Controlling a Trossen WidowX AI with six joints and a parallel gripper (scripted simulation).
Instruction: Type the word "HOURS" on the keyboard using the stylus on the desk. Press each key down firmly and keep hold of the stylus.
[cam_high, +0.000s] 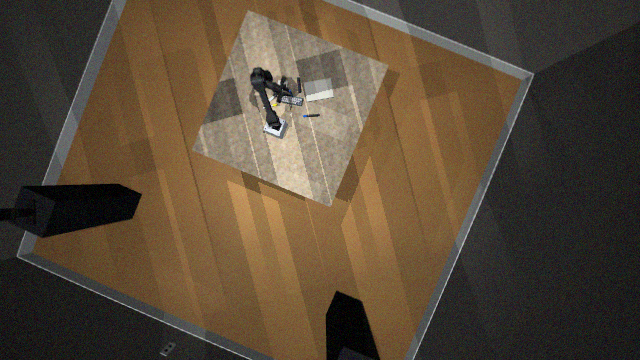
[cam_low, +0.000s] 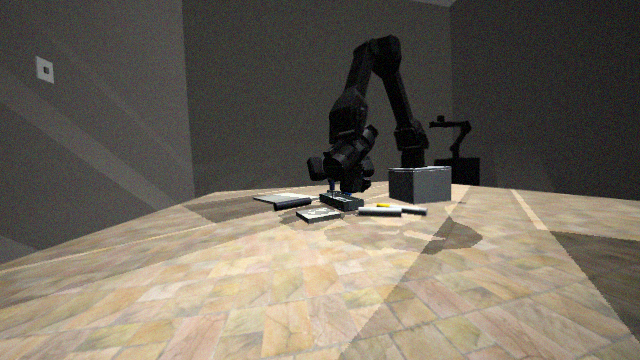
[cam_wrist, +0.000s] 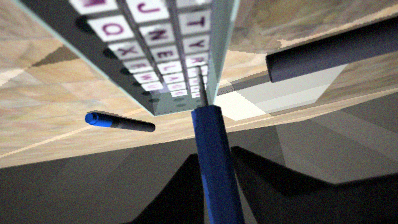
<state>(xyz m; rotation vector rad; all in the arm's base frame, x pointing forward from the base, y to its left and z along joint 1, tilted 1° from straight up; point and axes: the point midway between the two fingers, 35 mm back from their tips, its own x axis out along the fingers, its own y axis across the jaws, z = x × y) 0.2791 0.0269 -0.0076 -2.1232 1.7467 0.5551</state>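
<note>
Now: the flat pad 13 cm to the left of my gripper tip, 7 cm below it and 7 cm ahead of it. From my gripper tip the other things lie so: blue stylus (1 cm below); then yellow-capped white marker (15 cm to the left, 13 cm behind, 7 cm below); then dark cylinder (12 cm ahead, 6 cm below).
</note>
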